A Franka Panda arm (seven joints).
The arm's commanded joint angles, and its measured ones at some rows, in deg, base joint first. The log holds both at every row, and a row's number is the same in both.
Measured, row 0: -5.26 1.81 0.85 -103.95 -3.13 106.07 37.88
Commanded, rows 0 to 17: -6.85 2.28 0.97 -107.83 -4.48 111.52 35.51; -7.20 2.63 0.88 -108.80 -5.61 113.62 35.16; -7.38 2.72 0.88 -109.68 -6.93 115.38 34.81; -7.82 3.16 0.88 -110.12 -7.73 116.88 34.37; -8.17 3.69 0.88 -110.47 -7.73 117.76 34.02; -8.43 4.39 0.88 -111.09 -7.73 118.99 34.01; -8.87 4.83 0.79 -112.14 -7.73 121.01 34.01; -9.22 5.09 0.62 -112.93 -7.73 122.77 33.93; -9.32 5.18 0.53 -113.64 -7.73 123.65 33.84; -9.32 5.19 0.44 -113.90 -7.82 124.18 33.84; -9.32 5.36 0.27 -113.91 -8.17 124.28 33.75; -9.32 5.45 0.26 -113.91 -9.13 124.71 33.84; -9.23 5.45 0.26 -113.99 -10.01 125.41 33.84; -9.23 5.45 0.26 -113.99 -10.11 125.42 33.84; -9.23 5.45 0.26 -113.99 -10.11 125.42 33.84; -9.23 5.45 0.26 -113.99 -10.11 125.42 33.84; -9.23 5.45 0.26 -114.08 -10.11 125.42 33.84; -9.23 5.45 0.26 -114.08 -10.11 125.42 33.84
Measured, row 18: -9.27 5.92 0.34 -113.41 -9.12 124.19 34.66
